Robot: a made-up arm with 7 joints.
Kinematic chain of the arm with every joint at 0, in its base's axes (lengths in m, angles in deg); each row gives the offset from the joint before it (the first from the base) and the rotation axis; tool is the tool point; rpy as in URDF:
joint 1: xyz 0 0 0.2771 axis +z
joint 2: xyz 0 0 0 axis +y
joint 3: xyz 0 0 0.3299 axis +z
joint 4: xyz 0.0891 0 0 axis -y
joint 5: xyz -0.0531 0 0.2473 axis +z
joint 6: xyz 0 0 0 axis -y
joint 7: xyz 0.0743 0 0 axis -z
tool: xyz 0 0 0 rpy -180 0 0
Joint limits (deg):
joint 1: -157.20..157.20
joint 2: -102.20..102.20
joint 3: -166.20..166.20
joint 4: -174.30..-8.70
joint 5: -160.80..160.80
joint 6: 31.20..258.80
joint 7: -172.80..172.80
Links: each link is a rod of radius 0.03 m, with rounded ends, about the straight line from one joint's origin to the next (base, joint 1, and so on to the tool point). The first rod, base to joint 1, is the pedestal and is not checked.
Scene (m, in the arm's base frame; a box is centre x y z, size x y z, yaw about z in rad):
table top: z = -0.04
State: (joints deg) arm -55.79 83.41 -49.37 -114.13 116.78 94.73 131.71
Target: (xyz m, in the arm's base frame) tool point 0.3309 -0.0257 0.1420
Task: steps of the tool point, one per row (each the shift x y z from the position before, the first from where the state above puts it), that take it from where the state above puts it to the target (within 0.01 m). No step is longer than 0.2 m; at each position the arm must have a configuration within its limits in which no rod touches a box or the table.
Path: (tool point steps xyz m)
1: 0.1524 0.0260 -0.0087
2: 0.1418 0.0774 0.0137
3: 0.1016 0.1231 0.0361
4: 0.0377 0.1471 0.0523

